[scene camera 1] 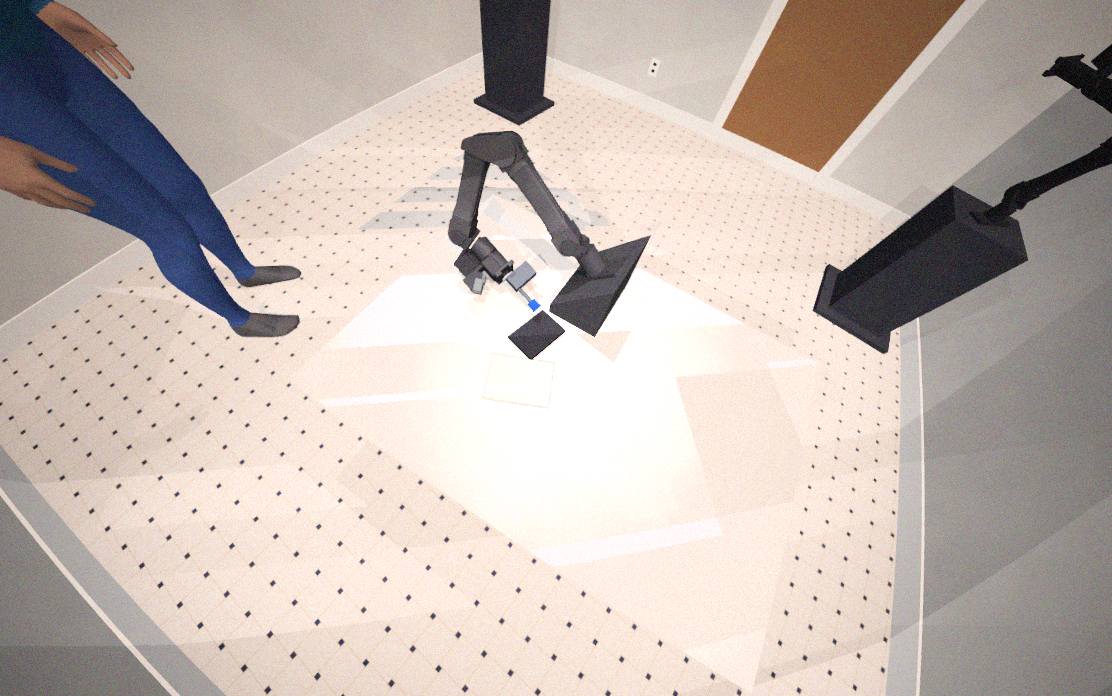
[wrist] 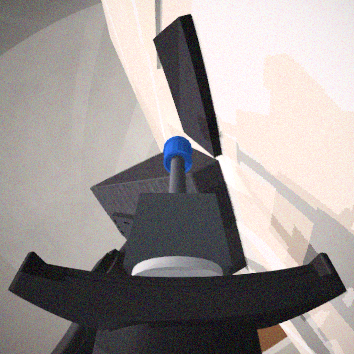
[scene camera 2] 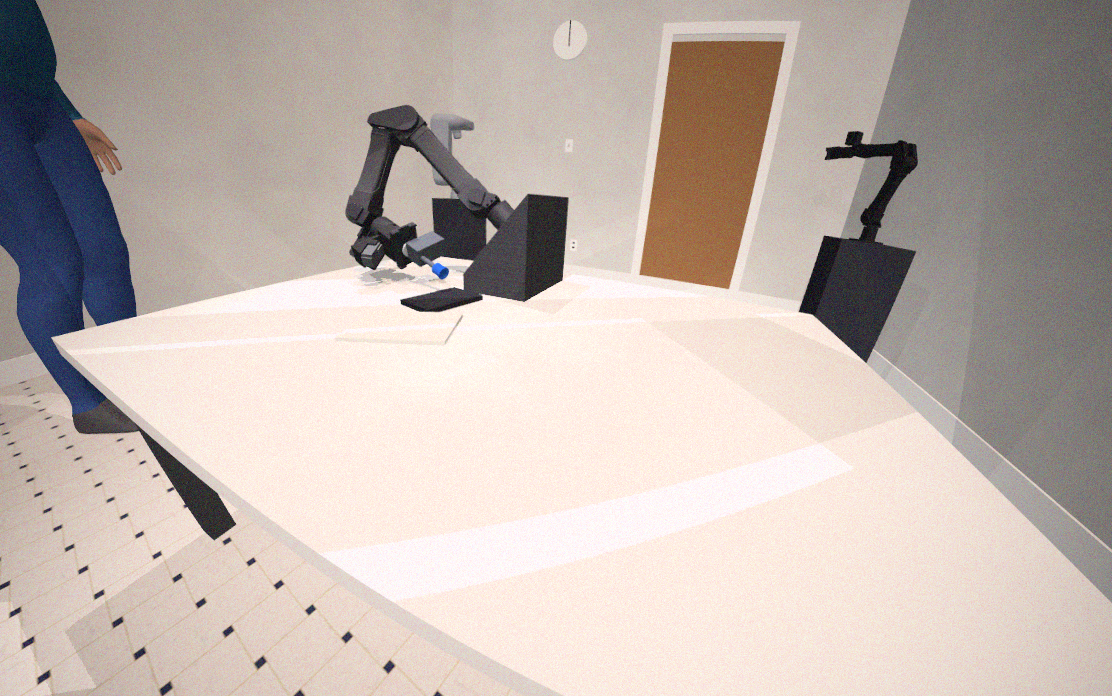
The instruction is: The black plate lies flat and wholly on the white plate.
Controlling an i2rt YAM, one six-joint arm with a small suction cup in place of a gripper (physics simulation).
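Where they show: end effector, tool point: [scene camera 1: 537,308] [wrist: 177,148] [scene camera 2: 444,273]; arm's base, origin of the base link: [scene camera 1: 598,272] [scene camera 2: 517,232].
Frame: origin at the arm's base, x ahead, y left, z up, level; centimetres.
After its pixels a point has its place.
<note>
The black plate [scene camera 1: 536,334] @(z -12.1, x 21.3, y -4.8 cm) [scene camera 2: 442,299] @(z -12.1, x 22.1, y -3.8 cm) [wrist: 187,85] @(z -12.1, x 21.4, y -7.5 cm) lies on the table between the arm's base and the white plate, apart from the white plate. The white plate [scene camera 1: 518,380] @(z -12.5, x 35.5, y -0.2 cm) [scene camera 2: 402,333] @(z -12.5, x 38.1, y 3.0 cm) lies flat on the table, on the side of the black plate away from the arm; I cannot make it out in the wrist view. My gripper, a blue suction cup [scene camera 1: 534,305] [scene camera 2: 440,270] [wrist: 177,152], is beside the black plate on the arm's side, a little above table height. It is off the plate, tilted, and open with nothing on it.
The arm's dark wedge-shaped base [scene camera 1: 599,287] @(z 3.9, x 7.6, y 4.1 cm) [scene camera 2: 525,246] @(z -1.3, x 10.6, y 8.8 cm) [wrist: 150,175] @(z -4.5, x 11.5, y -1.6 cm) stands on the table [scene camera 1: 574,467] @(z -13.1, x 44.8, y 24.6 cm) [scene camera 2: 574,393] @(z -13.1, x 38.4, y 32.7 cm) close to the black plate. A person [scene camera 1: 139,172] [scene camera 2: 61,205] stands beyond the table's left side. Another arm stands on a dark pedestal [scene camera 1: 919,270] [scene camera 2: 857,295] at the right.
</note>
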